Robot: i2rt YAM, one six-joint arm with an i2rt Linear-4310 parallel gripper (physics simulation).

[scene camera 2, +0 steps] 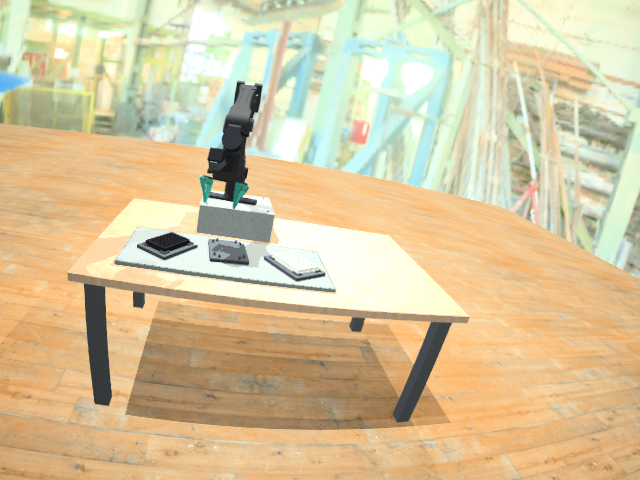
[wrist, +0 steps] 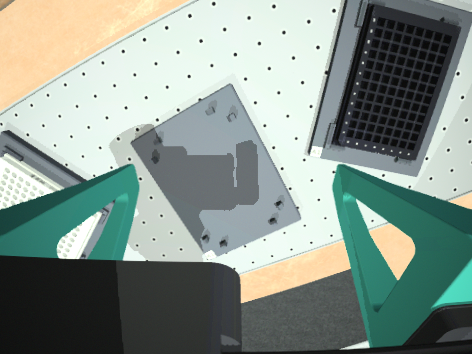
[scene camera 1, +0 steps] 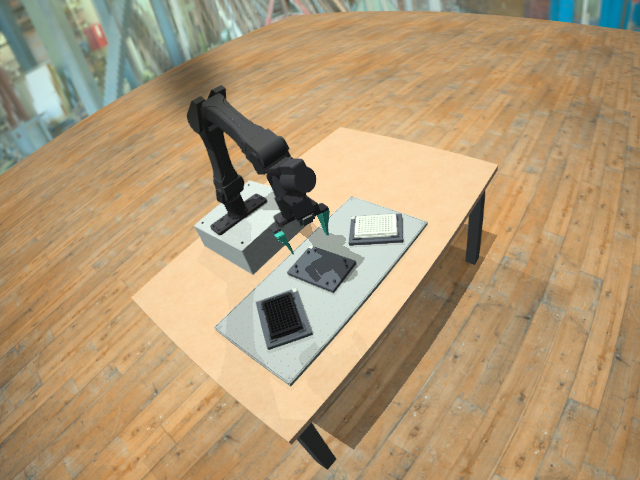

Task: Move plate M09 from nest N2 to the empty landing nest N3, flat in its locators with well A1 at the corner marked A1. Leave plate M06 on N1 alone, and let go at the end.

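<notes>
My gripper [scene camera 1: 310,244] [scene camera 2: 220,205] [wrist: 235,175] is open and empty, fingers wide apart, above the empty nest [scene camera 1: 323,268] [scene camera 2: 228,251] [wrist: 220,125]. This middle nest is a flat dark plate with small locator posts; its white corner tag [wrist: 209,255] is at the lower edge in the wrist view. A black well plate [scene camera 1: 281,314] [scene camera 2: 168,241] [wrist: 405,80] lies in the nest on one side. A white well plate [scene camera 1: 375,225] [scene camera 2: 295,262] [wrist: 15,185] lies in the nest on the other side, partly behind a finger in the wrist view. I cannot read the plate or nest names.
All three nests stand on a light perforated board [scene camera 1: 248,320] [scene camera 2: 129,253] [wrist: 280,65] on the wooden table [scene camera 1: 356,155] [scene camera 2: 361,268]. The arm's grey base block [scene camera 1: 227,253] [scene camera 2: 235,223] stands beside the board. The arm's shadow falls across the middle nest.
</notes>
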